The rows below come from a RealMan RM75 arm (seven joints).
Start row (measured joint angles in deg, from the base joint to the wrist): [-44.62 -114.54 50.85 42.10 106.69 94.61 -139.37]
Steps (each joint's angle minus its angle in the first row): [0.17 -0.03 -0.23 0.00 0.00 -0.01 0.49]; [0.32 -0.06 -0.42 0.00 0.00 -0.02 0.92]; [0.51 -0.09 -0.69 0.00 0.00 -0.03 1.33]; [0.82 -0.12 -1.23 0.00 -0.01 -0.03 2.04]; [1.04 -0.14 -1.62 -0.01 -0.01 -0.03 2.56]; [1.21 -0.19 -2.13 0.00 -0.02 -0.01 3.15]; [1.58 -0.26 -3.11 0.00 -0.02 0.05 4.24]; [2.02 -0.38 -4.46 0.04 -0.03 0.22 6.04]
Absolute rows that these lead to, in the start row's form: [-44.45 -114.57 50.62 42.10 106.69 94.60 -138.88]; [-44.30 -114.60 50.43 42.10 106.69 94.59 -138.45]; [-44.11 -114.63 50.16 42.10 106.69 94.58 -138.04]; [-43.80 -114.66 49.62 42.10 106.68 94.58 -137.33]; [-43.58 -114.68 49.23 42.09 106.68 94.58 -136.81]; [-43.41 -114.73 48.72 42.10 106.67 94.60 -136.22]; [-43.04 -114.80 47.74 42.10 106.67 94.66 -135.13]; [-42.60 -114.92 46.39 42.14 106.66 94.83 -133.33]
